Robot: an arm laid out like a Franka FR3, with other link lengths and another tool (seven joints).
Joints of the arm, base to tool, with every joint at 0 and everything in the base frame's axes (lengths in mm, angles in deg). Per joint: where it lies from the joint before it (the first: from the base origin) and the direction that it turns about. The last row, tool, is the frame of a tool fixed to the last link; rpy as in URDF.
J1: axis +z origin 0 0 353
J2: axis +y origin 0 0 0
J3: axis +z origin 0 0 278.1
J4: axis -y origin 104.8 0 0
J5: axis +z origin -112.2 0 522.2
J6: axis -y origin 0 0 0
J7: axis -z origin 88.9 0 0
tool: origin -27 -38 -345.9 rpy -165.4 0 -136.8
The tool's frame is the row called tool.
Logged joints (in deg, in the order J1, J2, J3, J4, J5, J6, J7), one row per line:
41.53, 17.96, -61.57, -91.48, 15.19, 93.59, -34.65
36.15, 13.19, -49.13, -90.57, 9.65, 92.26, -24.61
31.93, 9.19, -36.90, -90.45, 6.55, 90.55, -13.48
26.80, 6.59, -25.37, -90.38, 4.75, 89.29, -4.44
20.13, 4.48, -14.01, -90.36, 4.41, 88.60, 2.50
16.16, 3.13, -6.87, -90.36, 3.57, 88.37, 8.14
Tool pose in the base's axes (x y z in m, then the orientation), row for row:
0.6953, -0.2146, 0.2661, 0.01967, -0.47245, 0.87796, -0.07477
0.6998, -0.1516, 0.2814, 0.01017, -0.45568, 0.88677, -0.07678
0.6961, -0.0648, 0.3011, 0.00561, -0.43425, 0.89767, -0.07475
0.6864, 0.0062, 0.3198, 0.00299, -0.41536, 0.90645, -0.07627
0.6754, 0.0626, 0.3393, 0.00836, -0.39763, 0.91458, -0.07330
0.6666, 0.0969, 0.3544, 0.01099, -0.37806, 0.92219, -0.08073
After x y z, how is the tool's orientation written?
As a quaternion, w x y z.
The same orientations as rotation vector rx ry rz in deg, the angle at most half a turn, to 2 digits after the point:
-83.99, 156.08, -13.29
-81.50, 158.59, -13.73
-77.89, 161.01, -13.41
-74.62, 162.85, -13.70
-71.19, 163.75, -13.12
-67.58, 164.84, -14.43

